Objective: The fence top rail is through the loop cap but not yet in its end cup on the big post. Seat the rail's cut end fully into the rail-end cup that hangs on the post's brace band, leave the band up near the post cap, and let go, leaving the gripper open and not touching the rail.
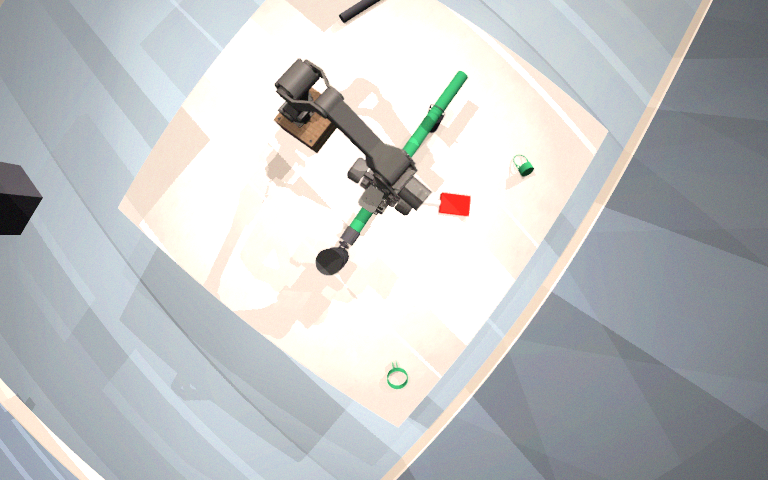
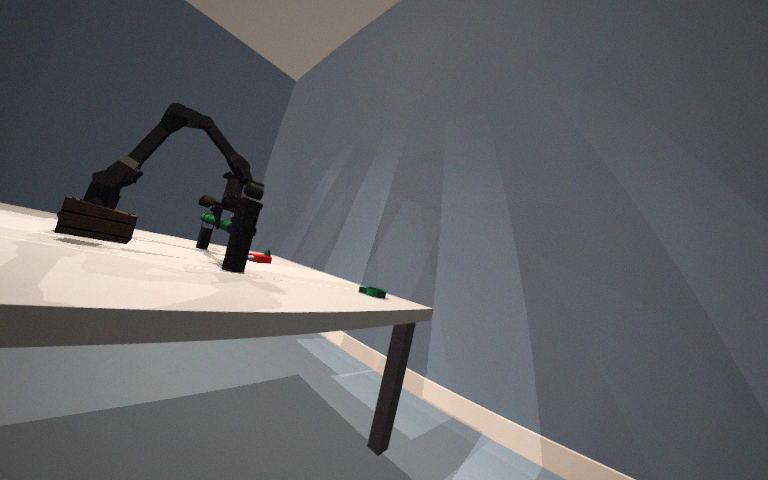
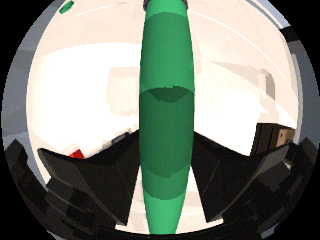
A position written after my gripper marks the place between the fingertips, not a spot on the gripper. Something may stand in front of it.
Note:
In view: my gripper (image 1: 378, 195), a green top rail (image 1: 444, 100) and a big dark post (image 2: 237, 251).
The green top rail is seen too in image 3 (image 3: 166, 111). My gripper shows as well in image 2 (image 2: 223, 230) and in image 3 (image 3: 164, 134).

